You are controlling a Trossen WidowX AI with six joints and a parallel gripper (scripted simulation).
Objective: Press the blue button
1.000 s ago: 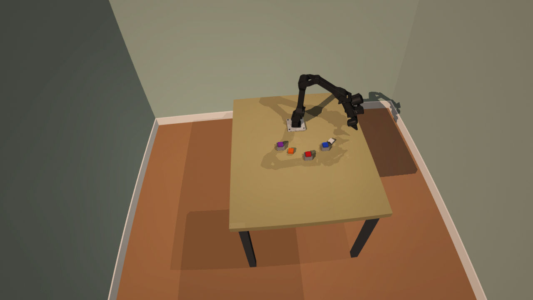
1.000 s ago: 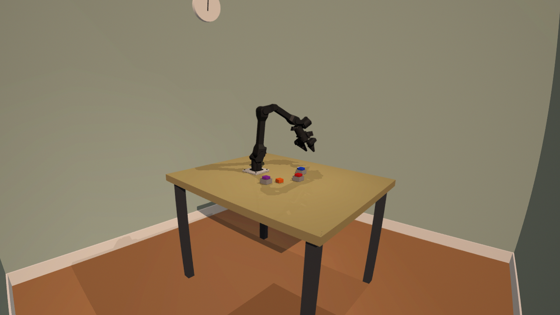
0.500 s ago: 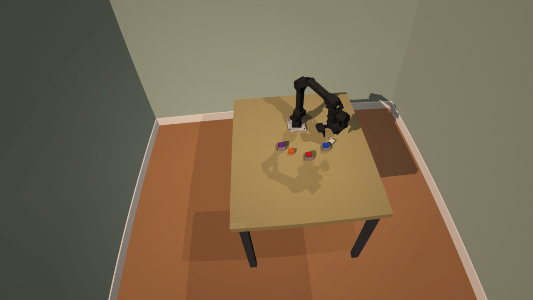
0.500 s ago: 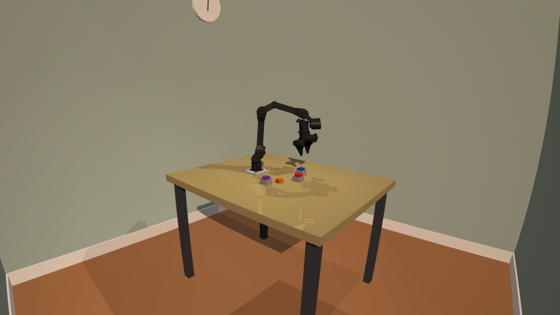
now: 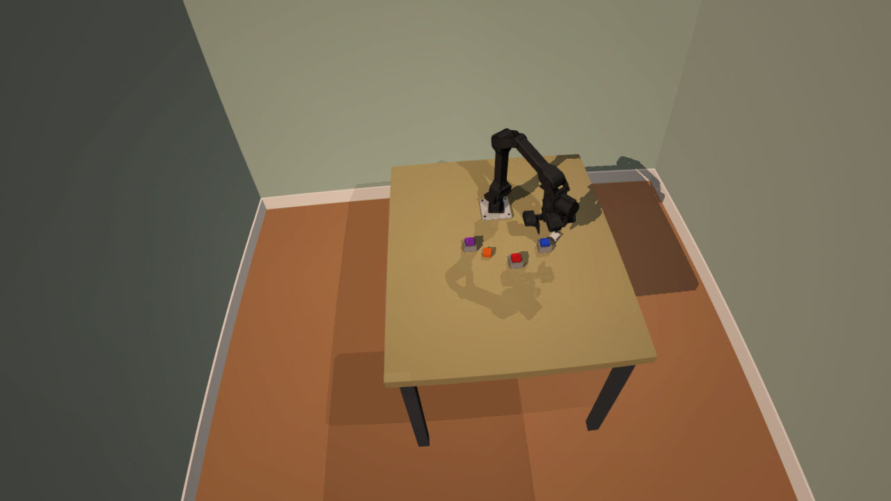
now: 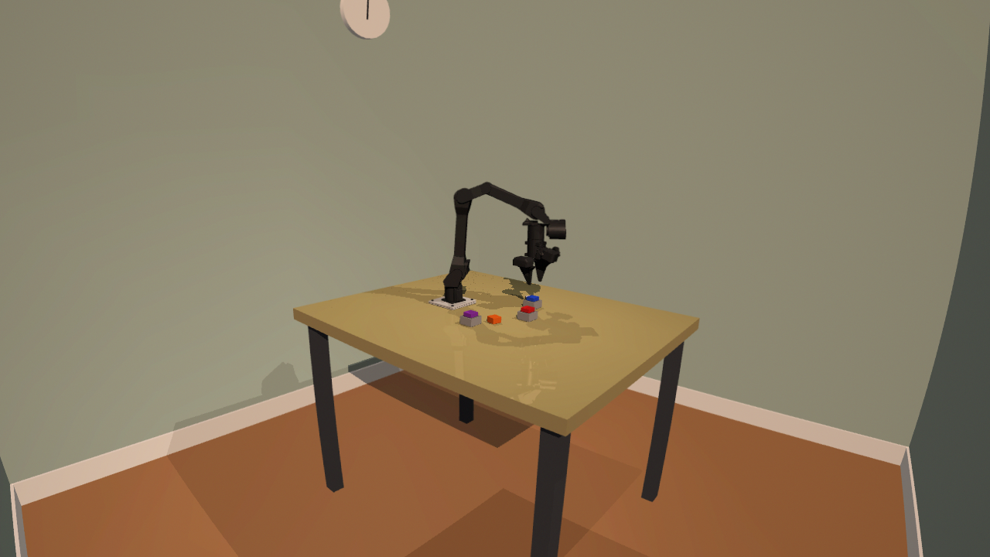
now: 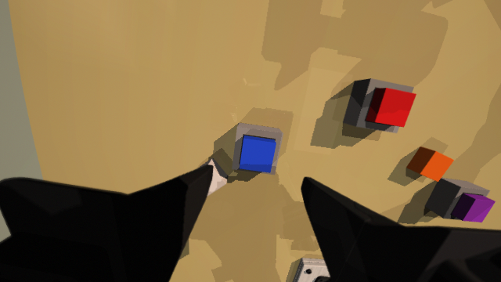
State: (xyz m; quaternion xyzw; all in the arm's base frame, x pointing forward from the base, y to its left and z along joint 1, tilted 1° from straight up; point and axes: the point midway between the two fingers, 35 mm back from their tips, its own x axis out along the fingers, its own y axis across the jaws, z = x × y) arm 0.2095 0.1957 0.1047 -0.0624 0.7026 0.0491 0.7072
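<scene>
My gripper tip is now 6 cm above the blue button. The rest, counted from my gripper tip: small white block: 8 cm below, 6 cm behind, 4 cm to the left; then orange block: 22 cm to the right, 8 cm below, 4 cm ahead; then red button: 11 cm to the right, 8 cm ahead, 6 cm below.
</scene>
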